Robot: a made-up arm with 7 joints. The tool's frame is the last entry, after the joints.
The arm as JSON. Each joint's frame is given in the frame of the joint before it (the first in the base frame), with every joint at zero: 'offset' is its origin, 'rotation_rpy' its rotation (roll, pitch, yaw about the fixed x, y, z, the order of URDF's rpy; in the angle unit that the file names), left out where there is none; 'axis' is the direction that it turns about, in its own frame. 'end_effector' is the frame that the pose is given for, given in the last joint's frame.
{
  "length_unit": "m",
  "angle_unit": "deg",
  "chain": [
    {
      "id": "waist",
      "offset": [
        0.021,
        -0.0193,
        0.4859
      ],
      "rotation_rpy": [
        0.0,
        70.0,
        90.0
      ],
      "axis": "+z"
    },
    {
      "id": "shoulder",
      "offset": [
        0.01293,
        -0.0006,
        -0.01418
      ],
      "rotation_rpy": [
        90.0,
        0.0,
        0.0
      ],
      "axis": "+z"
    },
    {
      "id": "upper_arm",
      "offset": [
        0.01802,
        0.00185,
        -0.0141
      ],
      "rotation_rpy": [
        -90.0,
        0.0,
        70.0
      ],
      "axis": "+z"
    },
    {
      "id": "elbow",
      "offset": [
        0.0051,
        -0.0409,
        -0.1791
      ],
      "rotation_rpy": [
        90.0,
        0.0,
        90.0
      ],
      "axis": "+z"
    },
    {
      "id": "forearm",
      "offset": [
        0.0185,
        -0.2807,
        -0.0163
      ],
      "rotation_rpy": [
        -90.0,
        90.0,
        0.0
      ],
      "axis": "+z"
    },
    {
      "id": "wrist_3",
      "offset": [
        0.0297,
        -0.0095,
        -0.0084
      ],
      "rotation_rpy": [
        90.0,
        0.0,
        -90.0
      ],
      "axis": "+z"
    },
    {
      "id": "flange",
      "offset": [
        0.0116,
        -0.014,
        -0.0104
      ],
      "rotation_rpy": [
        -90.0,
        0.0,
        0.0
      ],
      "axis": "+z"
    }
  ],
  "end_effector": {
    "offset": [
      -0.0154,
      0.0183,
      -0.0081
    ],
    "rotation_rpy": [
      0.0,
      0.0,
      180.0
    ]
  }
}
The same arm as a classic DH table. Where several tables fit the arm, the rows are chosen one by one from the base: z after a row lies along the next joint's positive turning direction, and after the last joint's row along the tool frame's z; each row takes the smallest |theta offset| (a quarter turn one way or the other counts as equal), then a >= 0, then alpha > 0; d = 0 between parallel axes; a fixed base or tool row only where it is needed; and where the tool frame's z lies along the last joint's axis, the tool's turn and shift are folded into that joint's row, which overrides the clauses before.
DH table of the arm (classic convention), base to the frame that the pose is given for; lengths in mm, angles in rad. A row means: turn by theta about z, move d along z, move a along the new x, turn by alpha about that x. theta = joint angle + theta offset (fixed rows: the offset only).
base (fixed): theta0 0.0000, d 492.9, a 21.0, alpha -1.2218
waist: theta0 1.5708, d -34.7, a 12.9, alpha 1.5708
shoulder: theta0 1.2218, d -13.5, a 7.9, alpha -1.5708
upper_arm: theta0 -1.5708, d -195.4, a 40.9, alpha -1.5708
elbow: theta0 0.0000, d -11.2, a -18.5, alpha 1.5708
forearm: theta0 0.0000, d -289.1, a -9.5, alpha -1.5708
wrist_3: theta0 0.0000, d -40.1, a -11.6, alpha 1.5708
flange: theta0 -0.8712, d 0.0, a 23.9, alpha 0.0000
tool (fixed): theta0 0.8712, d -22.1, a 0.0, alpha 0.0000

